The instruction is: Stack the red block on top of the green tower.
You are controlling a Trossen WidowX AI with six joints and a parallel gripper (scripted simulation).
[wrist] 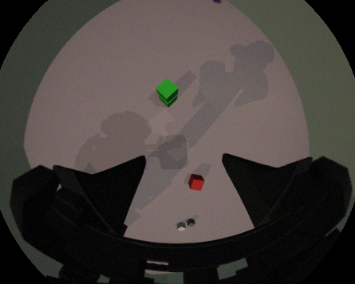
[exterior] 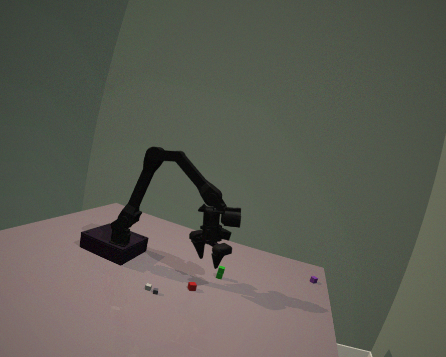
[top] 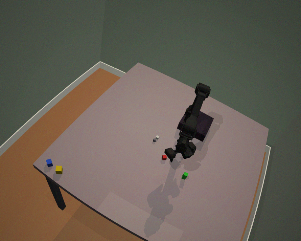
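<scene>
Now: the red block 80 mm to the right of my gripper tip, 70 mm below it and 40 mm behind it. Also, from my gripper tip: white cube: 170 mm behind, 160 mm to the right, 70 mm below; then grey cube: 170 mm to the right, 140 mm behind, 80 mm below; then purple cube: 490 mm ahead, 240 mm to the left, 70 mm below.
</scene>
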